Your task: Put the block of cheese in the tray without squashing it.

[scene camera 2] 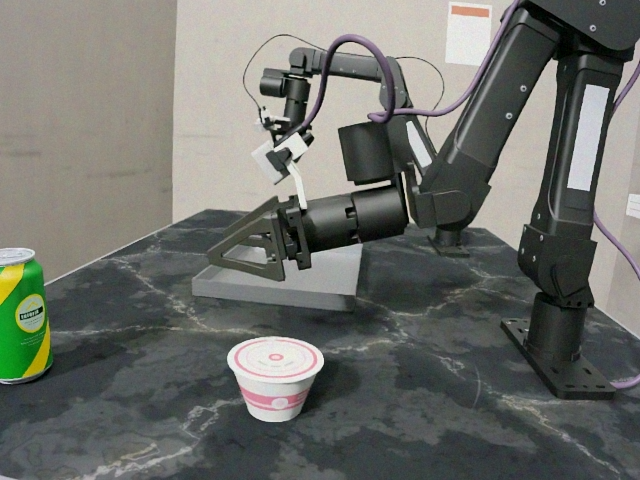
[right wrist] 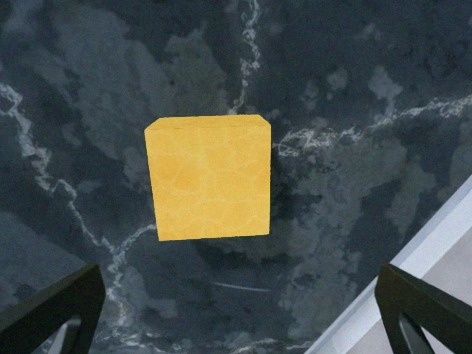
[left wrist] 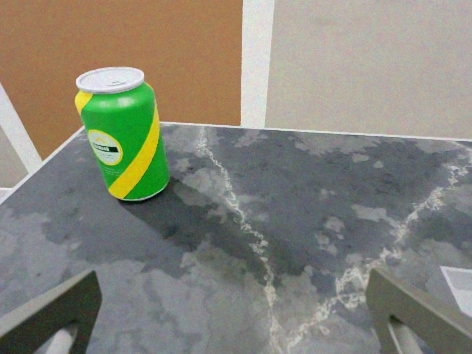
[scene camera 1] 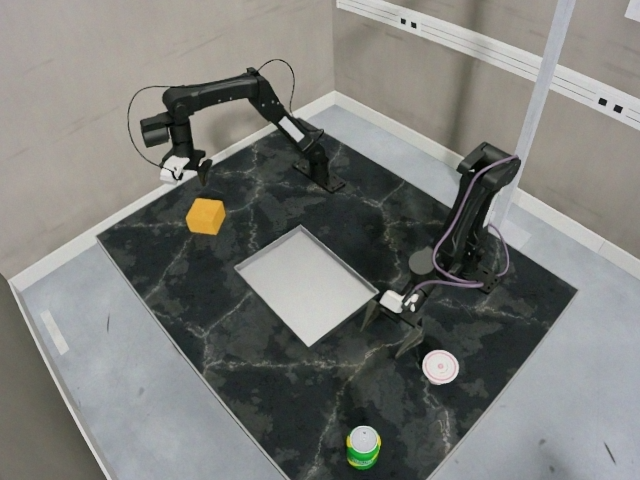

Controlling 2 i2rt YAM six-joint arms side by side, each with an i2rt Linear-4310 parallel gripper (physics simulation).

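The block of cheese (scene camera 1: 205,217) (right wrist: 212,182), a yellow-orange block, sits on the dark table left of the tray (scene camera 1: 305,289) (scene camera 2: 273,299) (left wrist: 462,280), which is grey, shallow and empty. The cheese does not show in scene camera 2. My right gripper (scene camera 1: 187,178) (right wrist: 239,278) is open, points down and hangs above the table behind the cheese, apart from it; in the right wrist view the cheese lies squarely, beyond the fingertips. In scene camera 2 its fingers are mostly hidden. My left gripper (scene camera 1: 379,343) (scene camera 2: 212,253) (left wrist: 233,282) is open and empty, near the tray's right corner.
A green and yellow can (scene camera 1: 363,448) (scene camera 2: 23,317) (left wrist: 124,140) stands near the table's front corner. A white and pink lidded cup (scene camera 1: 440,366) (scene camera 2: 275,379) stands right of the left gripper in scene camera 1. A wall runs behind the right arm.
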